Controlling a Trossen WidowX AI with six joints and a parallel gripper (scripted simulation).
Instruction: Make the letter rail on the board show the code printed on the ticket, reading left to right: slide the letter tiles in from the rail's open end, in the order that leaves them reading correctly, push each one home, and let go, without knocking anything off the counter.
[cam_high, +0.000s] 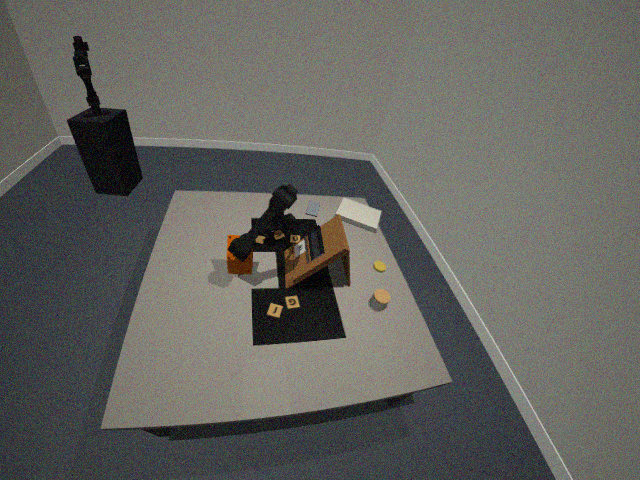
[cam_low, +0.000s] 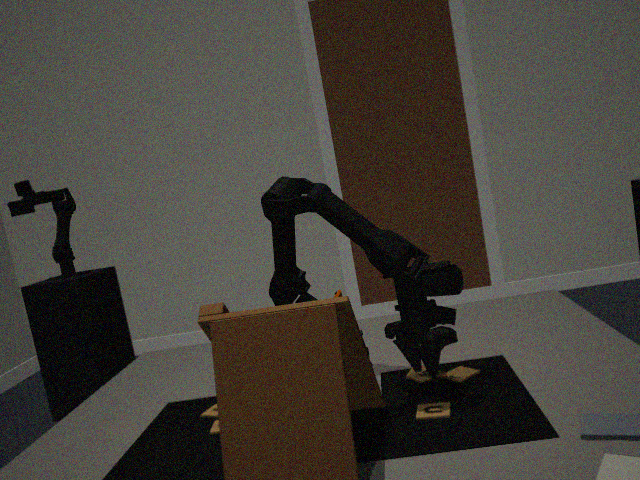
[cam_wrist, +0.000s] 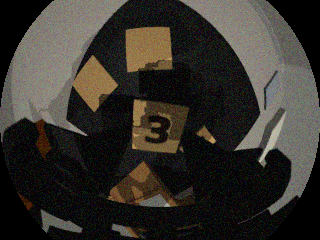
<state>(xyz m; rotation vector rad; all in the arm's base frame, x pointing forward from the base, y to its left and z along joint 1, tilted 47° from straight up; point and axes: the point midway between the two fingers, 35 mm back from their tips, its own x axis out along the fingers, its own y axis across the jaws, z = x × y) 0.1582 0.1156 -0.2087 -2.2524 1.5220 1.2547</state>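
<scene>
Right now my gripper tip is 120 mm short of the white ticket, 130 mm to the left of it and 50 mm below it. The rest, counted from my gripper tip: yellow disc 560 mm ahead, 140 mm to the right, 30 mm below; then black mat 50 mm ahead, 200 mm to the right, 30 mm below; then grey-blue card 210 mm ahead, 320 mm to the left, 30 mm below.
</scene>
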